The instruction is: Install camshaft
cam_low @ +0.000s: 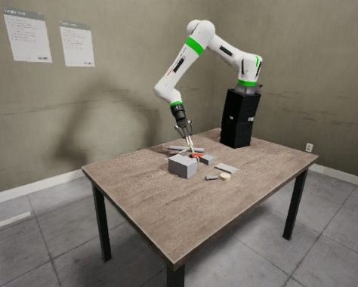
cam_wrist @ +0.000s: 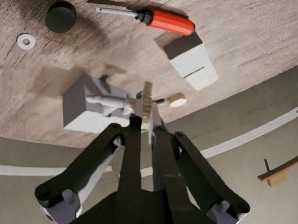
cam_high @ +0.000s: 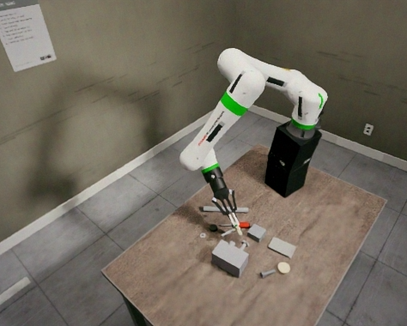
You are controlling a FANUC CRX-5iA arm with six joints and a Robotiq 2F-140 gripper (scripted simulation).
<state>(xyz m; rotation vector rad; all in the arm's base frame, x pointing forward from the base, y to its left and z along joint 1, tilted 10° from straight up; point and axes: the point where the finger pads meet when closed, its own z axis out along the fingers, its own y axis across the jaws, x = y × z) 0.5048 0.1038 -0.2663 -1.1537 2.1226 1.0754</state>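
Right now the small grey block is 120 mm below my hand, 100 mm behind it and 70 mm to the left of it. Also, from my hand: grey rod 160 mm to the right, 120 mm below, 80 mm behind; then dark disc 130 mm below, 100 mm to the right, 50 mm ahead; then grey plate 210 mm to the left, 140 mm behind, 130 mm below.
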